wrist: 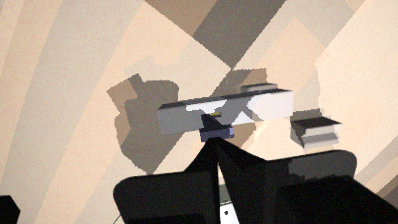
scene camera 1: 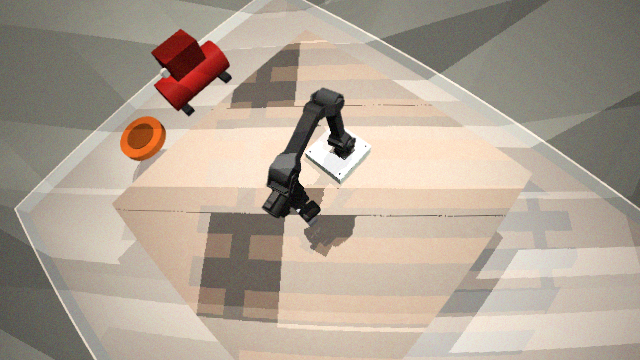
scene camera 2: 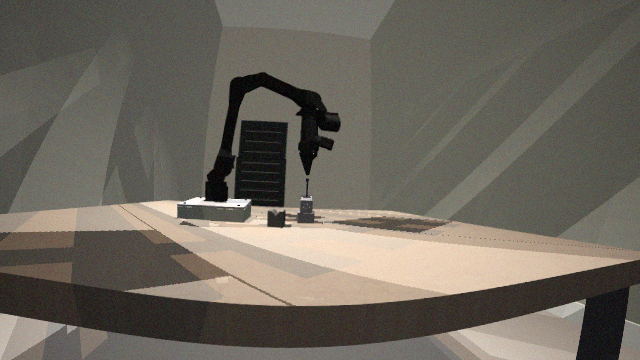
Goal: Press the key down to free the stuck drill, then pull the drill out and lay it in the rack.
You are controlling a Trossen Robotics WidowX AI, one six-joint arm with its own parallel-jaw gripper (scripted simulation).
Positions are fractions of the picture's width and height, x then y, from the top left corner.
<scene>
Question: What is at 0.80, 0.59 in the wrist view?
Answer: A rack.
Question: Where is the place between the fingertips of my gripper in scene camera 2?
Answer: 0.48, 0.49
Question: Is my gripper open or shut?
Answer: Shut.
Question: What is my gripper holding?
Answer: Nothing.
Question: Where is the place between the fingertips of my gripper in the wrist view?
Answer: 0.54, 0.64
</scene>
